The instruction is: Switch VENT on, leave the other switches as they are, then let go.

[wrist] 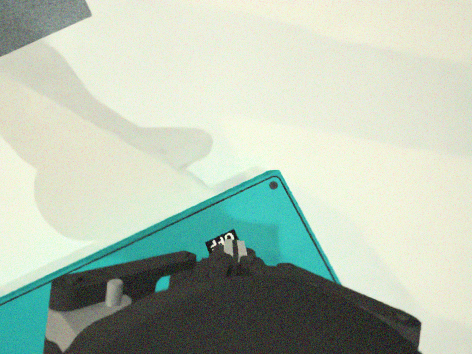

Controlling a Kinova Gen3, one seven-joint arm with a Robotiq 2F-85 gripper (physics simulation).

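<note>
A teal switch panel lies at the bottom of the wrist view, with a thin black border line and a dark screw at its corner. A small black label with white letters reading "OFF" shows on the panel, partly covered by the fingertips. My gripper is shut and empty, its grey fingertips together over the panel, right by the label. The VENT switch and the other switches do not show; the gripper body hides much of the panel. I cannot tell whether the fingertips touch anything.
A dark grey block or slab shows at the top left corner, away from the panel. The pale table surface carries soft shadows of the arm. The panel's edges run down to the left and to the right.
</note>
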